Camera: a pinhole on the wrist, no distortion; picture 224 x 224 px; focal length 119.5 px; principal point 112.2 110.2 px. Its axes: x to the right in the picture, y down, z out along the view. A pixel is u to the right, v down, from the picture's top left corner.
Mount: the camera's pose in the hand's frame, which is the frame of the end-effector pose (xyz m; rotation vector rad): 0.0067 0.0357 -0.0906 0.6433 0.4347 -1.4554
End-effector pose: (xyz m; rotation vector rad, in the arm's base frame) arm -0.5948 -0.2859 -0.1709 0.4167 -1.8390 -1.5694
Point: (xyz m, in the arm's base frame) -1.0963 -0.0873 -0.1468
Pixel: 32.8 193.8
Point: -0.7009 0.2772 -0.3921
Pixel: 51.0 55.6
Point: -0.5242 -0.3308 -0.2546
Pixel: 211.2 42.7
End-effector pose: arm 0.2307 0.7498 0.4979 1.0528 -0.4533 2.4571
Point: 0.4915 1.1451 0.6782
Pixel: 185.9 133.6
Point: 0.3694 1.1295 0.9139
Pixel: 166.9 196.1
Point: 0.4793 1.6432 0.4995
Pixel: outside the picture
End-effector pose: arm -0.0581 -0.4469 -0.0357 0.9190 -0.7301 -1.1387
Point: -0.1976 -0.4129 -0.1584
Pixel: 137.7 81.9
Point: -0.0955 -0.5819 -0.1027
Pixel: 135.3 202.0
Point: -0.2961 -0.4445 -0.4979
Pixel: 213.1 90.0
